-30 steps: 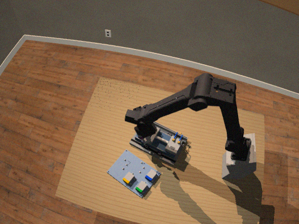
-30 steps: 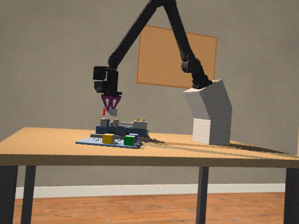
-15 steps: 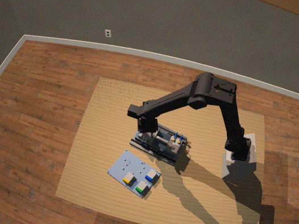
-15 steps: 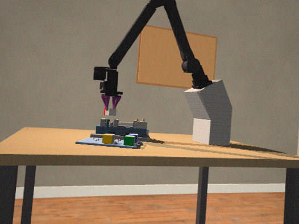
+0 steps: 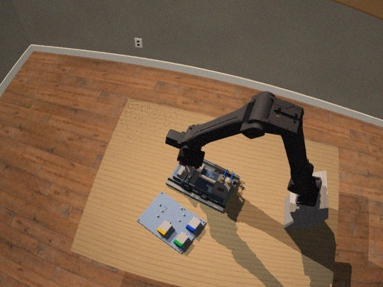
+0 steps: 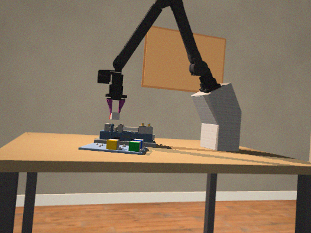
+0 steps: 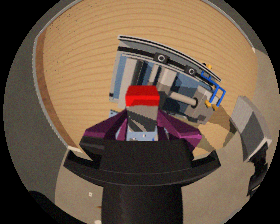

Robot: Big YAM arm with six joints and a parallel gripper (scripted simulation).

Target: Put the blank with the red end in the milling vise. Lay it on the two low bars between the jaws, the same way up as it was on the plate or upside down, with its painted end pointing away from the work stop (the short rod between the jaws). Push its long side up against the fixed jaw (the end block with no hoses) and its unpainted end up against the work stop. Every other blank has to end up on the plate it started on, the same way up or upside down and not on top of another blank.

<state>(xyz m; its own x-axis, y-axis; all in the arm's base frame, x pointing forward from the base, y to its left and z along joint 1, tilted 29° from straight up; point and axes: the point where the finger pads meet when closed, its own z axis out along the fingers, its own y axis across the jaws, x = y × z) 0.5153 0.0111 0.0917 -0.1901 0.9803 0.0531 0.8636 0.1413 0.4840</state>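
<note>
My hand is 110 mm above the milling vise, 70 mm past it and 10 mm to the left of it. The rest, counted from my hand: blue-ended blank 200 mm to the left, 130 mm below, 120 mm behind; then red-ended blank 20 mm below; then grey block with hoses 160 mm behind, 80 mm below.
</note>
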